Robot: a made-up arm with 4 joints. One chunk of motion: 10 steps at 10 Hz.
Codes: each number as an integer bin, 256 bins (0 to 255) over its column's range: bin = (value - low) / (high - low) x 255, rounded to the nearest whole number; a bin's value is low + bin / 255 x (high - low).
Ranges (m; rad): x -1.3..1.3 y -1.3..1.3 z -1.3..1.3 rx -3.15..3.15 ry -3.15..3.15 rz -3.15..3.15
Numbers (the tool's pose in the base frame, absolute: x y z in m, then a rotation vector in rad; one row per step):
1: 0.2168 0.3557 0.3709 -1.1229 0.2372 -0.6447
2: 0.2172 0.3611 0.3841 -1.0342 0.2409 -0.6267
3: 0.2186 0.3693 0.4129 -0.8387 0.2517 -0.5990
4: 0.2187 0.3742 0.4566 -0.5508 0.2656 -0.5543
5: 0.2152 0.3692 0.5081 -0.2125 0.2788 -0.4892
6: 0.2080 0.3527 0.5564 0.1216 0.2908 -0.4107
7: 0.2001 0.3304 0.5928 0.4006 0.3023 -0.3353
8: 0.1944 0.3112 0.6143 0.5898 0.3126 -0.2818
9: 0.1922 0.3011 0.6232 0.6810 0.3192 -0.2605
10: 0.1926 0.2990 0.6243 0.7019 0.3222 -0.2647
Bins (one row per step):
1: 149 162 164 82 137 101
2: 149 163 165 86 137 102
3: 149 164 168 94 138 103
4: 149 164 172 105 138 105
5: 149 164 177 119 139 108
6: 148 162 182 132 139 111
7: 147 160 186 144 140 114
8: 147 158 188 151 140 116
9: 146 157 189 155 140 117
10: 146 157 189 156 141 117

